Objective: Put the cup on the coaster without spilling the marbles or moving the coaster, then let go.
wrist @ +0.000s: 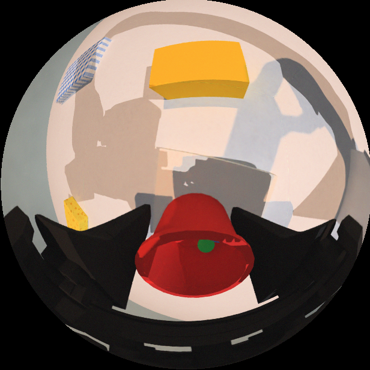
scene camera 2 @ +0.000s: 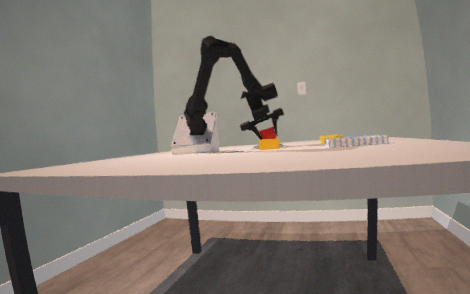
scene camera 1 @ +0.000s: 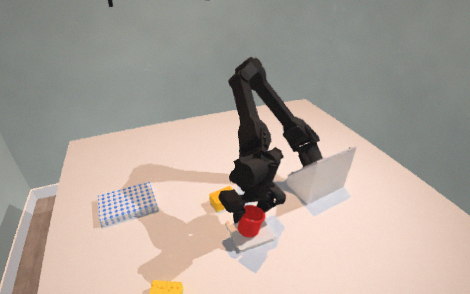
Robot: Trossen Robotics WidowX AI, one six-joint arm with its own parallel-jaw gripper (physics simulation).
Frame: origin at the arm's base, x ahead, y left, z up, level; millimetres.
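Seen in the pictures: gripper, fingertip midpoint: [scene camera 2: 269, 138] [scene camera 1: 244, 220]; arm's base at its link origin: [scene camera 2: 198, 129] [scene camera 1: 314, 163].
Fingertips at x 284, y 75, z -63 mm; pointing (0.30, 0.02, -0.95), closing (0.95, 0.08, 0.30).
Observation:
Offsets run from my fingertips to a thing's top centre.
The red cup {8 mm back, 19 mm left, 49 mm up} [scene camera 1: 251, 222] [scene camera 2: 268, 133] [wrist: 192, 265] is held between the fingers of my gripper [scene camera 1: 251, 215] [scene camera 2: 268, 136] [wrist: 191, 211], which is shut on it. The cup leans slightly in the scene camera 2 view. A green marble [wrist: 205, 245] and a sliver of blue show inside it in the wrist view. The pale square coaster {10 mm back, 16 mm left, 25 mm down} [scene camera 1: 257, 243] [wrist: 215, 175] is under the cup, partly in shadow. The cup's base is at or very close to the coaster; whether they touch I cannot tell, as the orange block hides the cup's lower part in the scene camera 2 view.
The orange block {15 mm ahead, 120 mm right, 0 mm up} [scene camera 1: 218, 200] [scene camera 2: 269, 144] [wrist: 200, 62] lies near the coaster, behind it in the scene camera 1 view. A blue-checked block {308 mm ahead, 221 mm right, 11 mm down} [scene camera 1: 127, 202] [scene camera 2: 357, 141] [wrist: 82, 72] and a yellow sponge {265 mm ahead, 146 mm left, 6 mm down} [scene camera 1: 166, 286] [scene camera 2: 331, 137] [wrist: 75, 215] lie farther off. The arm's white base plate [scene camera 1: 325, 177] stands right of the coaster.

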